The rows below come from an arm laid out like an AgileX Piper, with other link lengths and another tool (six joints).
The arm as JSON. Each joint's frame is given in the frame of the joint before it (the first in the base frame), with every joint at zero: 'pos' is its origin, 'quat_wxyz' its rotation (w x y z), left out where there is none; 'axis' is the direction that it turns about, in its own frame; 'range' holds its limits. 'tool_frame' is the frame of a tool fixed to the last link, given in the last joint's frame.
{
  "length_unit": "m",
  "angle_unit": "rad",
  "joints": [
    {
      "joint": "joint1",
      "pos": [
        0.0,
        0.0,
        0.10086
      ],
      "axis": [
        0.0,
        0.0,
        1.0
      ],
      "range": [
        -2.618,
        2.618
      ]
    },
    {
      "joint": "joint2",
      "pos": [
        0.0,
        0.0,
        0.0
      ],
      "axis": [
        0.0,
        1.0,
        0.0
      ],
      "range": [
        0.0,
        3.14
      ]
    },
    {
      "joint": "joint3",
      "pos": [
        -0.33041,
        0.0,
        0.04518
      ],
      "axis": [
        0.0,
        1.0,
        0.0
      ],
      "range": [
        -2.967,
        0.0
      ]
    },
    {
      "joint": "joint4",
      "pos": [
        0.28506,
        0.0,
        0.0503
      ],
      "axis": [
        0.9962,
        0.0,
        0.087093
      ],
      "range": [
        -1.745,
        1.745
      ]
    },
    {
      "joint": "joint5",
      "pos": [
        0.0,
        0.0,
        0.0
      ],
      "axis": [
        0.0,
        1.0,
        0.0
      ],
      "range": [
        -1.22,
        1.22
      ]
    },
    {
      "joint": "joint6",
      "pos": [
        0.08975,
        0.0,
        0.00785
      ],
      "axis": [
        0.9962,
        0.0,
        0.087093
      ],
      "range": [
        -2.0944,
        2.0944
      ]
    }
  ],
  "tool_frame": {
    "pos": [
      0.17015,
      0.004,
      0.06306
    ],
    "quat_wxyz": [
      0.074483,
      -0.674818,
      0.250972,
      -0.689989
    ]
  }
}
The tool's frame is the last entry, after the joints.
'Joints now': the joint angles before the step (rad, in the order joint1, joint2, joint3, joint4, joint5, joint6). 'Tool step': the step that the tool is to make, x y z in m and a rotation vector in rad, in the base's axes. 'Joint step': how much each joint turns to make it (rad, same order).
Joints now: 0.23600, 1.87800, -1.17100, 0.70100, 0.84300, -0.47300
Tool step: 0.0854, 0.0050, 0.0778, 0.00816, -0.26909, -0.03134
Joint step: 0.00005, 0.01205, -0.20918, -0.03211, -0.08593, 0.00017
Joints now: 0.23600, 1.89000, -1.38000, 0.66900, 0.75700, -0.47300
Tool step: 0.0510, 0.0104, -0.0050, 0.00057, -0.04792, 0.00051
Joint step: 0.00009, 0.13797, -0.18009, -0.01012, -0.00595, 0.00021
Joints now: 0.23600, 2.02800, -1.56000, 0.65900, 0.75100, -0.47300
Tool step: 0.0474, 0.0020, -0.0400, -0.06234, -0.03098, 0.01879
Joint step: 0.00001, 0.17516, -0.18034, -0.07012, -0.01285, 0.00017
